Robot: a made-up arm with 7 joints. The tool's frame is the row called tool. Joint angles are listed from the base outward. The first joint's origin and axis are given. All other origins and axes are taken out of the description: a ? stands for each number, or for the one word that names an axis. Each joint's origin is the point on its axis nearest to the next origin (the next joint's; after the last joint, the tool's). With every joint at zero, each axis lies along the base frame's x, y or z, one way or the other. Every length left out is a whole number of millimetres.
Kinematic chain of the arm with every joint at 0, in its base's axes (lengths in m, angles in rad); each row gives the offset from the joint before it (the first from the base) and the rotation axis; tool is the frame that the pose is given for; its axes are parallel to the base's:
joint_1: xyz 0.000 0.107 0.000 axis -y
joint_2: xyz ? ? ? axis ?
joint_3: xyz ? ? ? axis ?
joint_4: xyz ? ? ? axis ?
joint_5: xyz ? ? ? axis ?
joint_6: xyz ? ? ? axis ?
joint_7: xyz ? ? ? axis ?
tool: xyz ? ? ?
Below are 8 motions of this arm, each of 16 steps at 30 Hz.
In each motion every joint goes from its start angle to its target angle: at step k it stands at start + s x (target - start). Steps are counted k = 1, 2, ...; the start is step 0. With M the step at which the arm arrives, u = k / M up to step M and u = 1 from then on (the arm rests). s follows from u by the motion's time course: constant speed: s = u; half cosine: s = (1 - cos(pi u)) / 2; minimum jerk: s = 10 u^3 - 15 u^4 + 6 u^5.
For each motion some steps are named. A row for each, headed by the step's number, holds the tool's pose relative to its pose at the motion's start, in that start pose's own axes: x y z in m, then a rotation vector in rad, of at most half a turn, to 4 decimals.
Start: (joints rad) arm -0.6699 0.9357 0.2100 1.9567 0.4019 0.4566 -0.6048
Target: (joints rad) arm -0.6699 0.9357 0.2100 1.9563 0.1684 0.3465 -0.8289
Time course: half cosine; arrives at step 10
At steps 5, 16:
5: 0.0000 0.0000 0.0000 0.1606 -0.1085 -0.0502
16: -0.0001 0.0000 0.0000 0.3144 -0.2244 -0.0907

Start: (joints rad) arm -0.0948 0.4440 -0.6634 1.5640 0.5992 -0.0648 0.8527
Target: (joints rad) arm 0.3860 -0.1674 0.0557 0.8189 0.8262 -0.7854 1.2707
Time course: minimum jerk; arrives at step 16
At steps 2, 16:
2: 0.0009 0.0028 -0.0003 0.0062 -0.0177 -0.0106
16: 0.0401 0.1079 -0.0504 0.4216 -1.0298 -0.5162

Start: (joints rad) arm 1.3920 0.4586 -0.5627 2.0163 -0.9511 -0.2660 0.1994
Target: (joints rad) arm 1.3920 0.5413 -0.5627 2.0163 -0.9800 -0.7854 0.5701
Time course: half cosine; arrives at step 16
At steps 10, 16:
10: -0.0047 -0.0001 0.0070 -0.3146 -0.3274 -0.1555
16: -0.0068 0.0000 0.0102 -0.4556 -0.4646 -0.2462

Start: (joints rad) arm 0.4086 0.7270 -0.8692 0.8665 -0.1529 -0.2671 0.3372
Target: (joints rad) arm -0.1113 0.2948 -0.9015 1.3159 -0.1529 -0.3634 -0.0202
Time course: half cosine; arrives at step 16
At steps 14, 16:
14: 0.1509 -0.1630 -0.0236 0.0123 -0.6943 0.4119
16: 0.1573 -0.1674 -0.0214 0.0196 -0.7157 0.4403

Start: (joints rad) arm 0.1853 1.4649 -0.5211 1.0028 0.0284 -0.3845 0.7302
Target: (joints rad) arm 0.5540 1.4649 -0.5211 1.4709 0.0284 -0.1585 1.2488
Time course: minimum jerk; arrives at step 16
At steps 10, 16:
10: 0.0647 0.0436 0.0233 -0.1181 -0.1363 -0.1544
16: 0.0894 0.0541 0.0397 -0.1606 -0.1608 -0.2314

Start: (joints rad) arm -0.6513 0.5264 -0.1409 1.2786 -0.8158 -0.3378 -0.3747
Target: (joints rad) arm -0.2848 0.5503 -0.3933 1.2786 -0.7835 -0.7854 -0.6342
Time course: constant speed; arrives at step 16
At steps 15, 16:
15: 0.0263 0.0354 -0.0731 0.3488 -0.6381 0.1575
16: 0.0283 0.0384 -0.0773 0.3673 -0.6801 0.1696

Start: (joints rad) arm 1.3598 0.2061 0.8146 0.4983 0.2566 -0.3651 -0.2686
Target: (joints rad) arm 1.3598 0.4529 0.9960 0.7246 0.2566 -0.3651 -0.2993
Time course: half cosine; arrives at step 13
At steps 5, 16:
5: 0.0354 0.0102 -0.0200 0.0550 -0.1397 0.0473
16: 0.1155 0.0350 -0.0459 0.1600 -0.4416 0.1447

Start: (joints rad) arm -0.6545 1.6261 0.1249 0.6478 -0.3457 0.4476 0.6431
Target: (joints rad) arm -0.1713 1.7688 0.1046 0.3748 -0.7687 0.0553 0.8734
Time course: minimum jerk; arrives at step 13
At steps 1, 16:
1: -0.0003 0.0003 0.0001 0.0003 0.0000 0.0000
16: -0.0989 0.0461 0.0171 -0.0804 0.0755 0.0054

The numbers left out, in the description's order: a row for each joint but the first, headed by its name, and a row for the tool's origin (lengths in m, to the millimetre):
joint_2: xyz 0.000 0.000 0.000, axis +x
joint_3: xyz 0.000 0.000 -0.198, axis +z
joint_4: xyz 0.000 0.000 0.000, axis -y
joint_5: xyz 0.000 0.000 -0.179, axis +z
joint_6: xyz 0.000 0.000 0.000, axis +y
joint_7: xyz 0.000 0.000 0.000, axis -x
tool: xyz 0.000 0.000 0.000

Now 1 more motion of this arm.
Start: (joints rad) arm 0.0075 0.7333 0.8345 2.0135 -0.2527 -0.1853 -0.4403
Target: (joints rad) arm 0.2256 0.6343 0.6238 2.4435 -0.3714 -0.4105 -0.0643
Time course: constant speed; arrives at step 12
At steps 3, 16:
3: 0.0211 -0.0038 -0.0033 -0.0520 -0.1510 0.0744
16: 0.0840 -0.0006 -0.0058 -0.1416 -0.6460 0.1808

